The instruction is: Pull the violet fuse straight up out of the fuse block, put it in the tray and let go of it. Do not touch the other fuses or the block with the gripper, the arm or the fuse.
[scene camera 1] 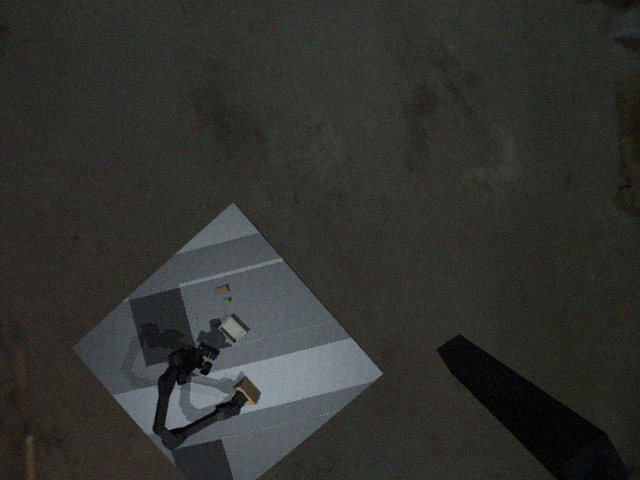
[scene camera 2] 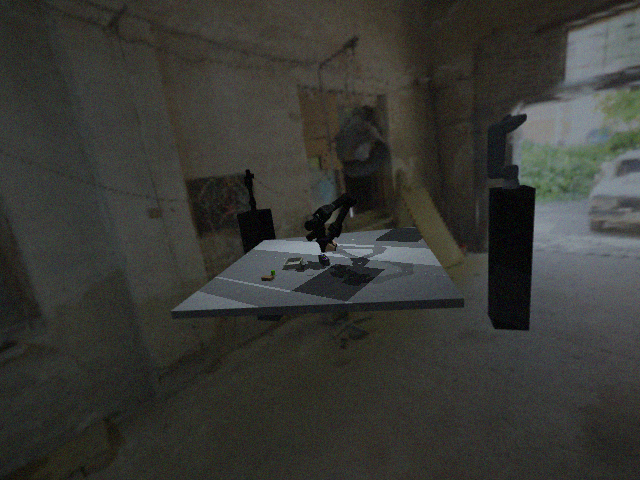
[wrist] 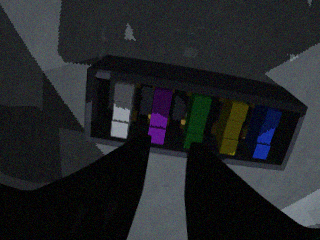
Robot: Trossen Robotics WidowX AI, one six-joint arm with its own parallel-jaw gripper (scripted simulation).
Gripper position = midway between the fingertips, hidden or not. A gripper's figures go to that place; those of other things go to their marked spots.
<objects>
My gripper (wrist: 169, 149): 0.10 m from the lens. A violet fuse (wrist: 162, 100) is 0.13 m from the lens. A green fuse (wrist: 198, 110): 0.13 m from the lens. A blue fuse (wrist: 264, 120): 0.14 m from the lens.
</objects>
